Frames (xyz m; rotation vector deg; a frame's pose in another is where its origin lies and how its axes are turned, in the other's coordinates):
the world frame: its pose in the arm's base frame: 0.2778 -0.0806 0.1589 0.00 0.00 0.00
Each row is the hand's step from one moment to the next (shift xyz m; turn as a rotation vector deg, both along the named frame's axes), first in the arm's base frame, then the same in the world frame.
Working: the arm's base frame: its pose in the world frame: -0.2778 0.0806 -0.1589 0.00 0.00 0.00

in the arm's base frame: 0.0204 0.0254 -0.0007 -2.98 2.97 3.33
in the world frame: 0.0204 0.0254 -0.0007 -2.98 2.97 3.33
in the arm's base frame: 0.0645 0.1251 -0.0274 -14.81 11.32 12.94
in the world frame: 0.0645 0.1251 -0.0274 -14.81 11.32 12.94
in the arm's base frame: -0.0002 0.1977 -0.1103 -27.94 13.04 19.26
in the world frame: -0.0002 0.1977 -0.1103 -27.94 13.04 19.26
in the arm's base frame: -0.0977 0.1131 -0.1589 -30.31 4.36 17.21
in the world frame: -0.0977 0.1131 -0.1589 -30.31 4.36 17.21
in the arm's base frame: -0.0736 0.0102 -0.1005 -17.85 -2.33 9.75
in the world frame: -0.0736 0.0102 -0.1005 -17.85 -2.33 9.75
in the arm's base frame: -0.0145 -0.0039 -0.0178 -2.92 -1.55 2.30
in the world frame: -0.0145 -0.0039 -0.0178 -2.92 -1.55 2.30
